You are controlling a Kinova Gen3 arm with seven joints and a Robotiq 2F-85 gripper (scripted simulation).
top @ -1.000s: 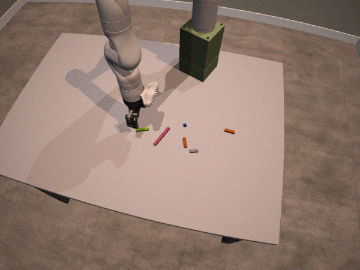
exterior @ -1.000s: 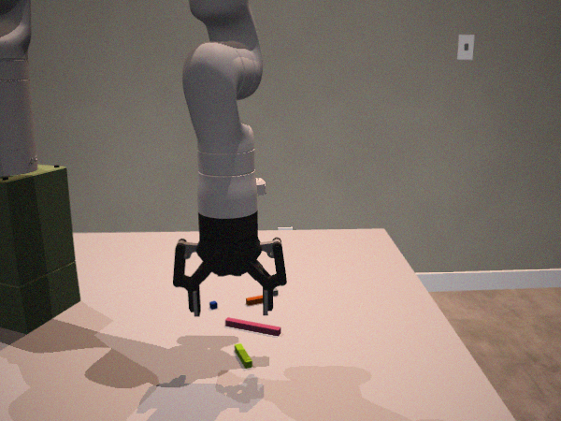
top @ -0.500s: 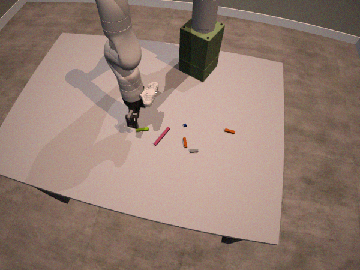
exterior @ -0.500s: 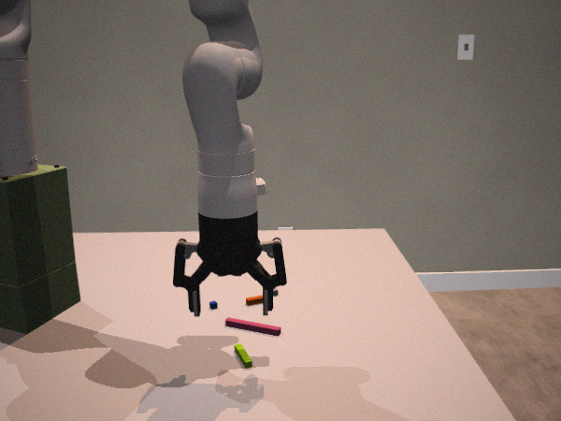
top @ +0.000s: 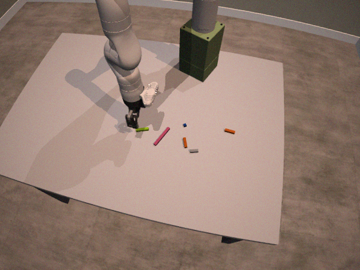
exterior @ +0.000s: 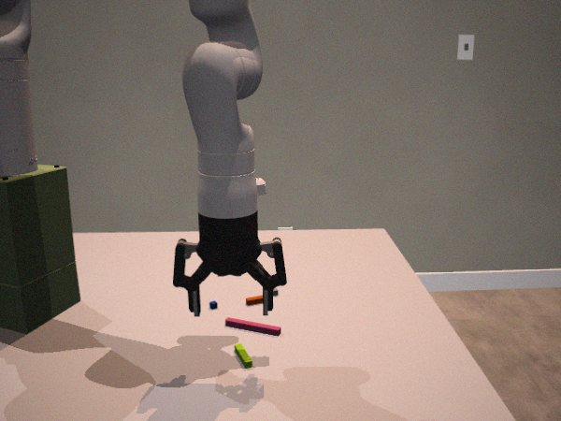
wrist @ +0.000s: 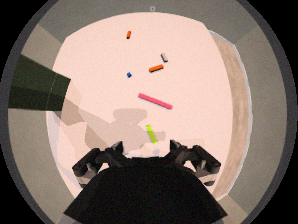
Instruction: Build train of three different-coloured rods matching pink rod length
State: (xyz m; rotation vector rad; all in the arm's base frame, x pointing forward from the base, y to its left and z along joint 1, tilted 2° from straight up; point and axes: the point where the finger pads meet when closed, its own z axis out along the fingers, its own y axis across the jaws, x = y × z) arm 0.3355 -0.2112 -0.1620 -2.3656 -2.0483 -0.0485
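Right now my hand is 2 cm past the blue rod, 17 cm to the right of it and 7 cm above it. Round my hand: grey rod 9 cm ahead, 21 cm to the left, 7 cm below; then pink rod 4 cm ahead, 8 cm to the left, 7 cm below; then lime rod 1 cm ahead, 7 cm below.
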